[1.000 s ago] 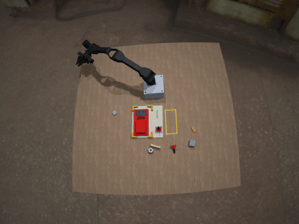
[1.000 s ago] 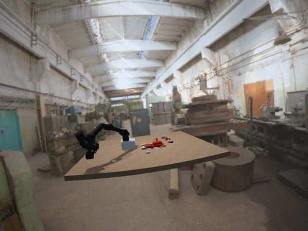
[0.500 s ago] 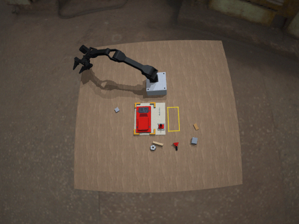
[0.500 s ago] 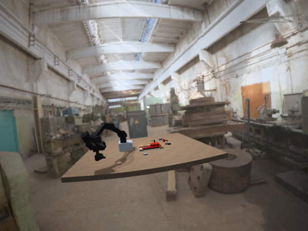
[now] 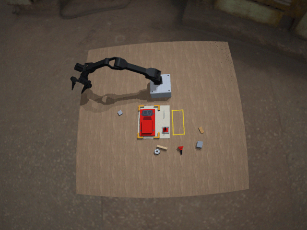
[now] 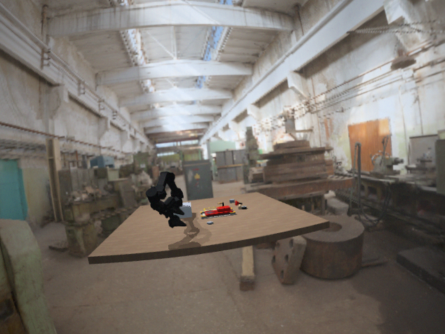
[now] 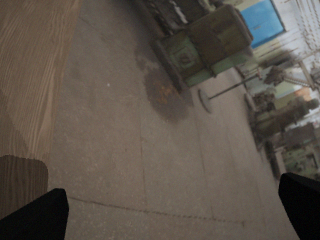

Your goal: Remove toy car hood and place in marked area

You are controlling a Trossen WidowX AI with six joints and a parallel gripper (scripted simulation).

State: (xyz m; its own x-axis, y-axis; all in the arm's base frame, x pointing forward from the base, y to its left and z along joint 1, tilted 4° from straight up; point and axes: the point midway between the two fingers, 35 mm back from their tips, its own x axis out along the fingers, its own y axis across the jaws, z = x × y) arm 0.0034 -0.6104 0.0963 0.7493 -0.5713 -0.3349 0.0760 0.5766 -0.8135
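Now: the red hood 53 cm to the left of my gripper tip, 30 cm ahead of it and 10 cm below it. From my gripper tip the other things lie so: grey block 89 cm to the left, 46 cm ahead, 12 cm below.
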